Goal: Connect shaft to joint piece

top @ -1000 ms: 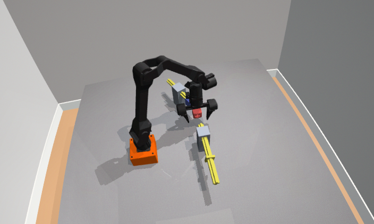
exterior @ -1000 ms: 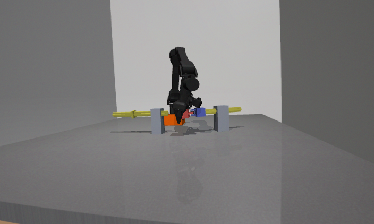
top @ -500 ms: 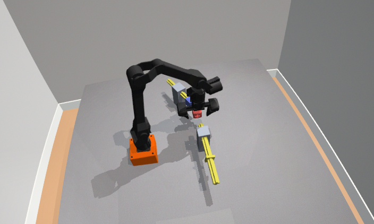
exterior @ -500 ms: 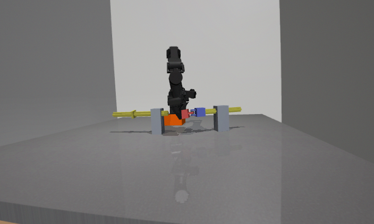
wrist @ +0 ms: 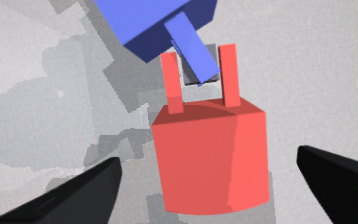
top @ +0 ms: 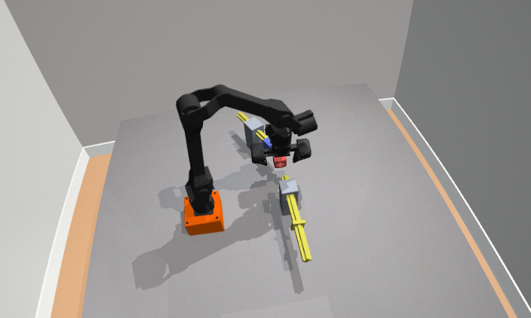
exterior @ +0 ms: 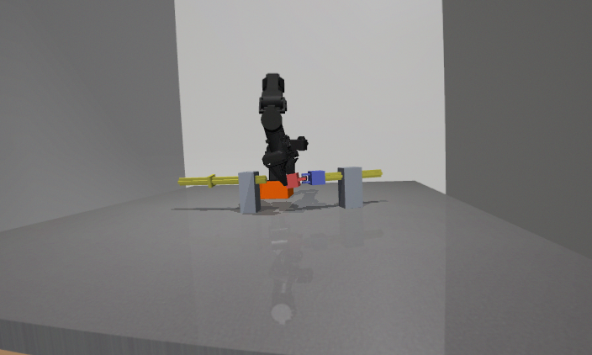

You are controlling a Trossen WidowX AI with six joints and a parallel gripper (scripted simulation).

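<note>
Now: gripper tip 10 mm to the right of the red square joint piece and 10 mm below it.
</note>
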